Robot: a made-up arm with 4 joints. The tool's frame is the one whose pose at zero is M.
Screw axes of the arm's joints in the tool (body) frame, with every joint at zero. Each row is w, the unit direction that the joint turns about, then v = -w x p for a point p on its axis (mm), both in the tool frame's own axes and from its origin. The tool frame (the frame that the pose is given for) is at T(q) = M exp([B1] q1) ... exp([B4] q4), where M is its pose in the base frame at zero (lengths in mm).
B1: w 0 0 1 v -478 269 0
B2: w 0 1 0 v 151 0 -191
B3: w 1 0 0 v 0 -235 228
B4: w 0 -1 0 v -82 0 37
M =
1 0 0 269
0 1 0 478
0 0 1 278
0 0 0 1
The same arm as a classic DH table. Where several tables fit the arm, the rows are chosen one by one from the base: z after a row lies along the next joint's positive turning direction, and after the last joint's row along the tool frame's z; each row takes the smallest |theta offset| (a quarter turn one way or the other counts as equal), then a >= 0, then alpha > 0; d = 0 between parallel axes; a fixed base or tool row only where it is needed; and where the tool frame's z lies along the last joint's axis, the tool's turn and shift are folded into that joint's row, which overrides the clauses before.
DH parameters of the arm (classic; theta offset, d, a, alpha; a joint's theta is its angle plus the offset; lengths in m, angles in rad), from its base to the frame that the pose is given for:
joint 1: 0 0.127 0.078 -1.5708
joint 2: 1.5708 0.25 0.084 1.5708
joint 3: 0 0.154 -0.153 1.5708
joint 4: 1.5708 -0.228 0.037 -1.5708
tool (fixed): 0 0.082 0 0

